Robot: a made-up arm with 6 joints.
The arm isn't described. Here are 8 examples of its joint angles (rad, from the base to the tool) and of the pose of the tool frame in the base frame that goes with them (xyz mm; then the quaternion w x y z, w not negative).
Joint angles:
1: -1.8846 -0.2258 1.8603 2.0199 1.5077 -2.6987
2: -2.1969 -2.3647 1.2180 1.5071 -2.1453 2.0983
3: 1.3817 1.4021 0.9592 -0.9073 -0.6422 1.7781
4: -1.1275 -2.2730 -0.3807 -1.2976 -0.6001 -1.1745
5: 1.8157 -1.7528 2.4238 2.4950 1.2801 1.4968
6: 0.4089 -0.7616 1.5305 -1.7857 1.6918 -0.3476
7: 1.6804 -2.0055 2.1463 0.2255 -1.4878 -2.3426
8: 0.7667 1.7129 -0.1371 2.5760 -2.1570 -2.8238
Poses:
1: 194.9 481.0 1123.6 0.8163 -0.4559 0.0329 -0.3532
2: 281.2 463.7 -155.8 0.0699 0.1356 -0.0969 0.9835
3: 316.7 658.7 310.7 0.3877 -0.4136 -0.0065 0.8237
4: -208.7 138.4 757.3 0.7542 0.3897 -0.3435 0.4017
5: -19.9 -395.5 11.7 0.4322 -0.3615 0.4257 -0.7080
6: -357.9 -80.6 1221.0 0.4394 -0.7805 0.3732 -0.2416
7: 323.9 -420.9 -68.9 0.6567 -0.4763 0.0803 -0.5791
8: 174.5 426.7 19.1 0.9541 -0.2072 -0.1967 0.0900
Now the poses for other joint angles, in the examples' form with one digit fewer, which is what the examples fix.
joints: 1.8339 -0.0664 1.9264 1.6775 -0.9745 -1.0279
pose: 85 -402 1222 0.714 0.655 -0.211 0.134
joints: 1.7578 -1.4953 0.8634 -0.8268 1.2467 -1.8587
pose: 272 -438 951 0.902 -0.302 0.204 -0.229
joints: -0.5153 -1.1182 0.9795 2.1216 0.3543 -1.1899
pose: -548 446 920 0.361 -0.553 -0.635 -0.401
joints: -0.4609 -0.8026 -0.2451 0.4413 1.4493 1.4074
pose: -60 -235 1076 0.160 -0.634 -0.558 -0.510
